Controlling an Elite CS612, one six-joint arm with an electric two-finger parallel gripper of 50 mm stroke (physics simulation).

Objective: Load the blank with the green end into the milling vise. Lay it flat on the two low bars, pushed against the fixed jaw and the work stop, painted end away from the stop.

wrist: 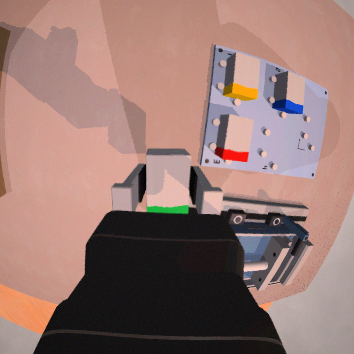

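My gripper (167, 176) is shut on the blank with the green end (168, 177), gripping it by its two sides. The blank is a pale block; its green end points toward the gripper body, at the bottom, and its plain end points up in the view. The milling vise (265, 212) is at the lower right, to the right of the gripper and apart from the blank. A long grey jaw bar with two round bolts runs along its upper side. The black gripper body hides the left part of the vise. The two low bars and the work stop cannot be told clearly.
A light blue pallet plate (250, 167) with pegs lies at the upper right. It holds a yellow-ended blank (243, 72), a blue-ended blank (291, 90) and a red-ended blank (237, 134). The arm's shadow falls across the table at the upper left.
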